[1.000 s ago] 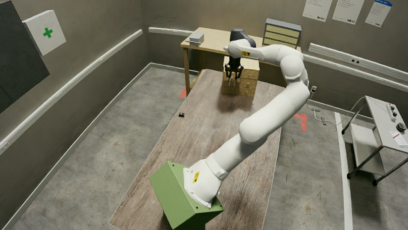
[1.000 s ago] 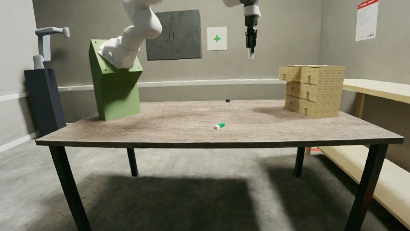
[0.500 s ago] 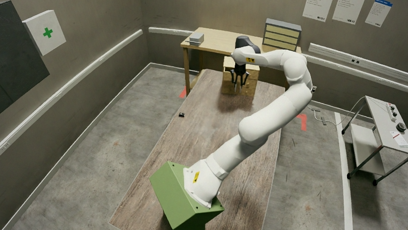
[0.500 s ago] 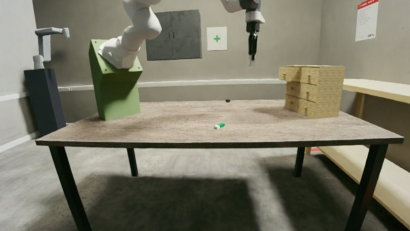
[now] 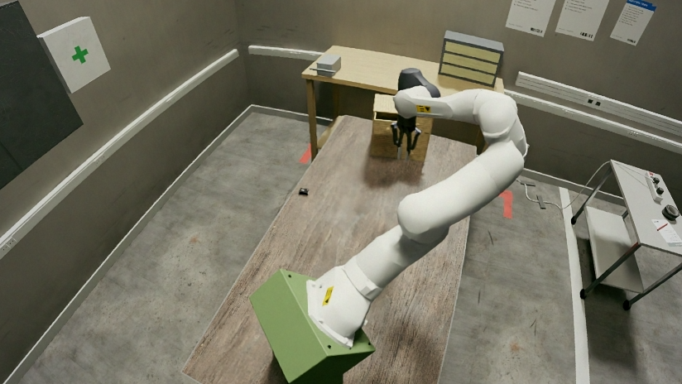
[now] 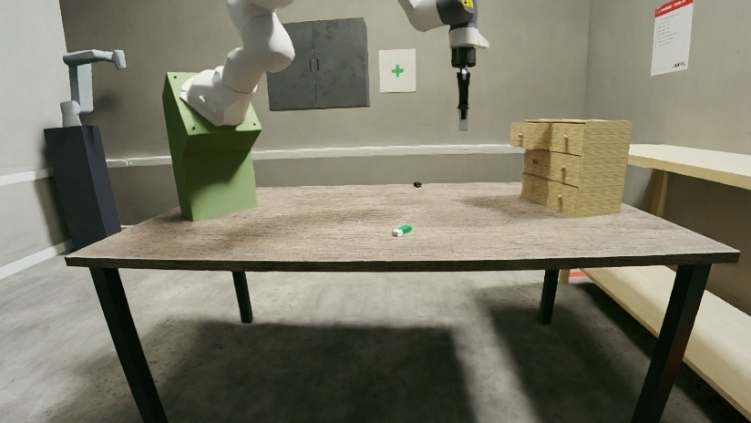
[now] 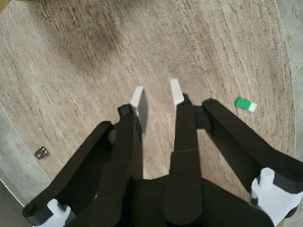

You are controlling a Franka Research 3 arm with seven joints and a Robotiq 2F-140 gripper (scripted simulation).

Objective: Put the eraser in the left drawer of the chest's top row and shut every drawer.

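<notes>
My gripper is now 300 mm above the eraser, 260 mm past it and 120 mm to the left of it. From my hand the other things lie so: small black object (450 mm to the left, 290 mm below, 50 mm ahead).
</notes>
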